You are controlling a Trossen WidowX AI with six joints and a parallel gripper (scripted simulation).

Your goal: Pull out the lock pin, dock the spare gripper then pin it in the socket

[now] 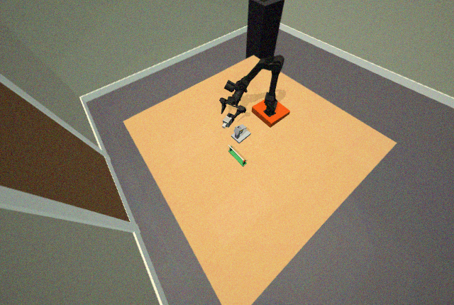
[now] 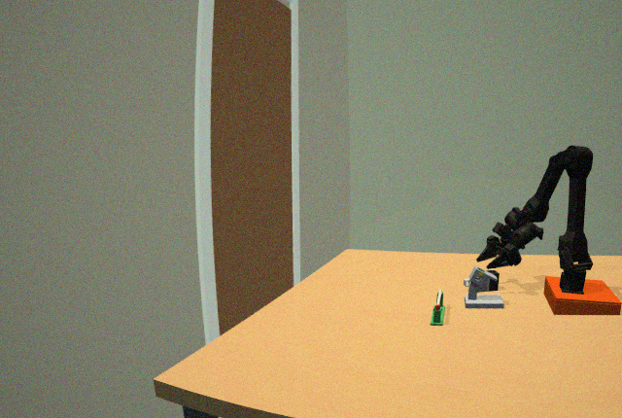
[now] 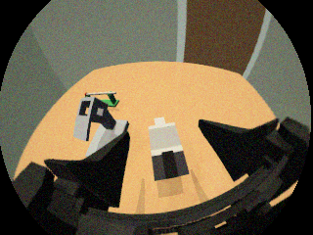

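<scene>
The spare gripper is 60 mm below my gripper tip. From my gripper tip the other things lie so: green bracket 250 mm to the left, 90 mm ahead, 60 mm below; then grey mount 140 mm to the left, 30 mm below, 10 mm behind.
</scene>
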